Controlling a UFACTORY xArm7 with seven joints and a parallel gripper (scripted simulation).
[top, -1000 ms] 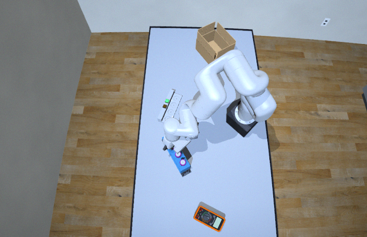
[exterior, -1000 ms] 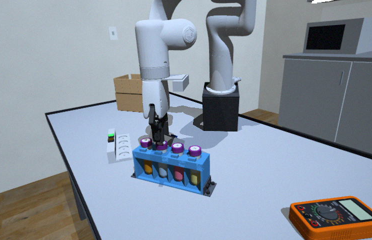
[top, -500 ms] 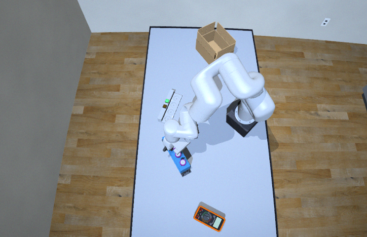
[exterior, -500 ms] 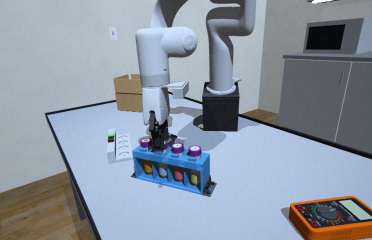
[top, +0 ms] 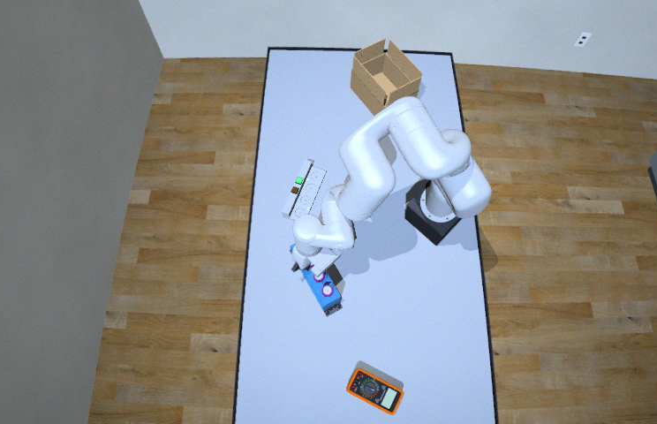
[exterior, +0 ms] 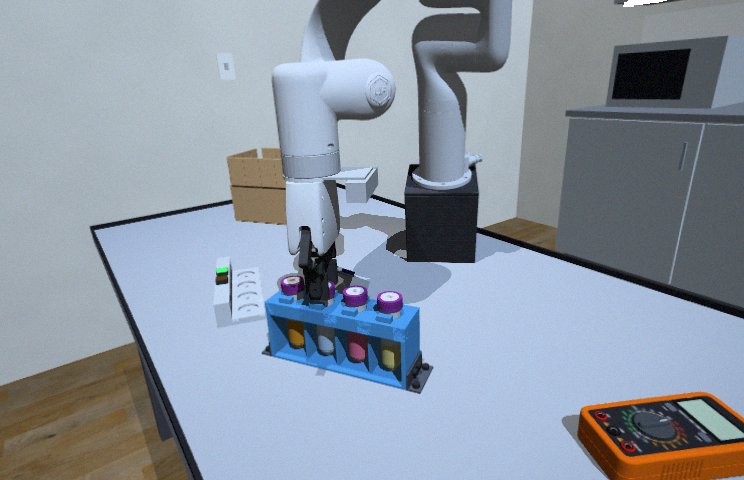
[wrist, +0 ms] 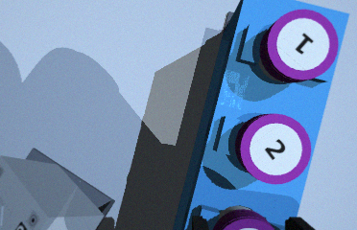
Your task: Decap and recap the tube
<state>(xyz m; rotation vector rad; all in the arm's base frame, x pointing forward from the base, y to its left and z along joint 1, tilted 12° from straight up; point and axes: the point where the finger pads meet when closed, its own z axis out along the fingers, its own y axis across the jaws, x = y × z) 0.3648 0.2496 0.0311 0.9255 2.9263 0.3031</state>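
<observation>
My gripper is now 20 mm above the cap 3. From my hand the other things lie so: cap marked 1: 70 mm behind, 80 mm to the left, 20 mm below; then cap 4: 30 mm ahead, 40 mm to the right, 20 mm below; then purple cap marked 2: 30 mm behind, 40 mm to the left, 20 mm below.
</observation>
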